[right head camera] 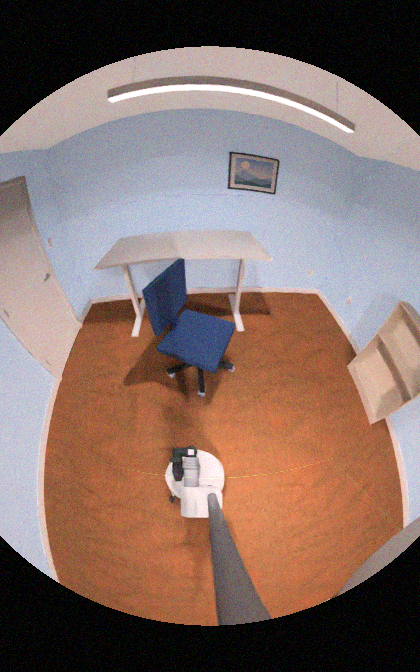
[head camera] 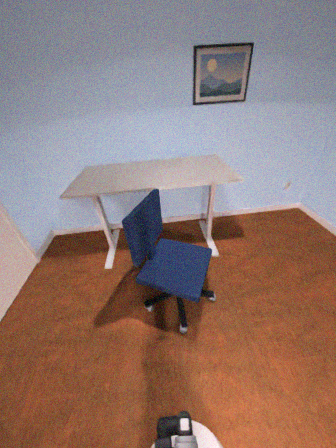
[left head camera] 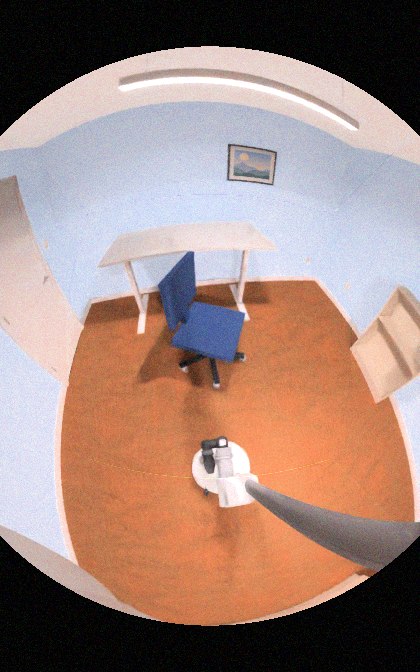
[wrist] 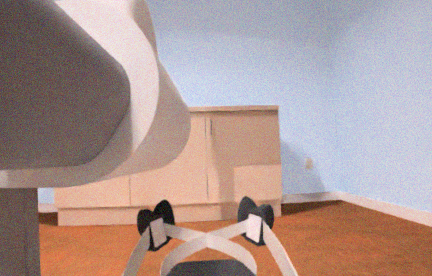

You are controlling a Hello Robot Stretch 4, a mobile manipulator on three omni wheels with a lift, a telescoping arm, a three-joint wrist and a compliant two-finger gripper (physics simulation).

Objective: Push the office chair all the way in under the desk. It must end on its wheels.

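Places are measured from the robot's base along level axes (x right, y up, z back), in millimetres.
Pixels of known places: gripper, between the fingertips: [wrist: 205, 214].
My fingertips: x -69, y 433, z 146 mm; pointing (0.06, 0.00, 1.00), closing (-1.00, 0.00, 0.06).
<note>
Behind a point stands the place of what it marks.
The blue office chair [head camera: 176, 267] {x 22, y 442, z -985 mm} [left head camera: 211, 330] [right head camera: 199, 340] stands upright on its wheels in front of the desk [head camera: 150, 175] {x -156, y 923, z -1691 mm} [left head camera: 195, 239] [right head camera: 185, 246]. Its backrest is on the left, close to the desk's front edge, and its seat reaches out to the right and toward me. The seat is outside the desk. The white-legged desk stands along the back wall. My gripper [wrist: 205, 214] {x -68, y 433, z 146 mm} is open and empty in the wrist view, its two fingertips wide apart. It is folded over my base, well short of the chair, and its fingertips are hard to make out in the head views.
A shelf unit [left head camera: 364, 376] [right head camera: 360, 395] stands at the right wall. A door [left head camera: 30, 285] [right head camera: 30, 290] is on the left. A low cabinet [wrist: 245, 140] {x -300, y 604, z 1954 mm} shows in the wrist view. A picture [head camera: 222, 74] {x 596, y 1654, z -2261 mm} hangs above the desk.
</note>
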